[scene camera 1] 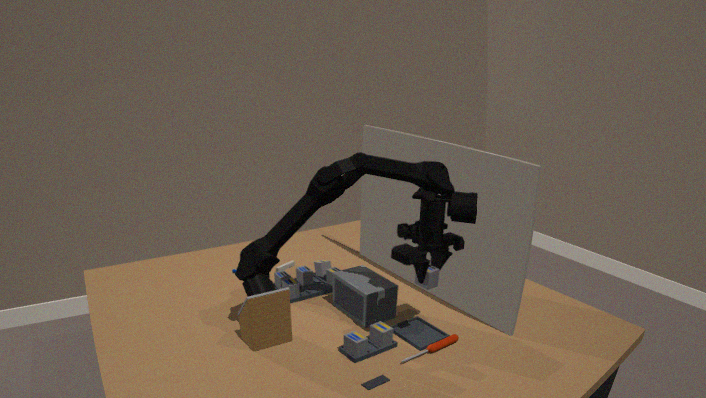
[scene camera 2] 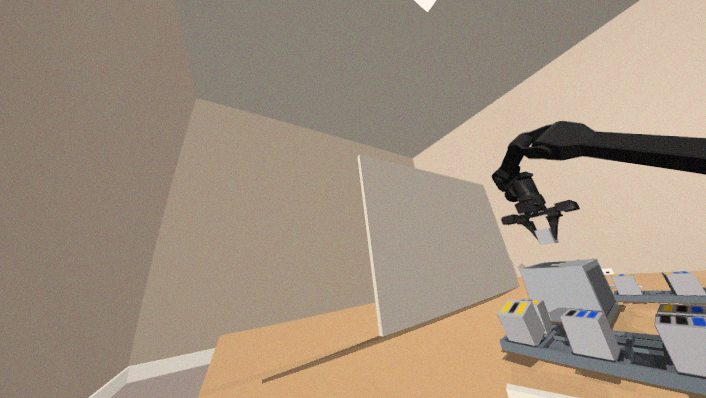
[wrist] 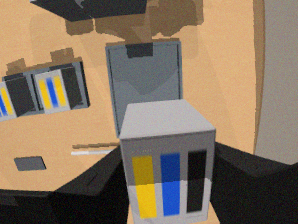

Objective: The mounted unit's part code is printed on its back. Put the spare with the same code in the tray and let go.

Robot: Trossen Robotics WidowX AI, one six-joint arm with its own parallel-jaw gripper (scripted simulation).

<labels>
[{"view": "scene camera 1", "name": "gripper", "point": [426, 281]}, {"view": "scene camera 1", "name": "grey mounted unit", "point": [366, 297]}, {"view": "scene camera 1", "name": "dark tray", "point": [419, 333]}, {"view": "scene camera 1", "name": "white panel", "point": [485, 279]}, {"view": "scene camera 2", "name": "gripper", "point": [548, 240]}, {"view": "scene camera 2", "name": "grey mounted unit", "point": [581, 284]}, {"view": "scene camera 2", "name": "white panel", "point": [435, 246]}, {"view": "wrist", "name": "gripper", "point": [161, 146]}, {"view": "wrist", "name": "grey spare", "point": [168, 147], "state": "held by the gripper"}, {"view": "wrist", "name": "dark tray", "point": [141, 72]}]
</labels>
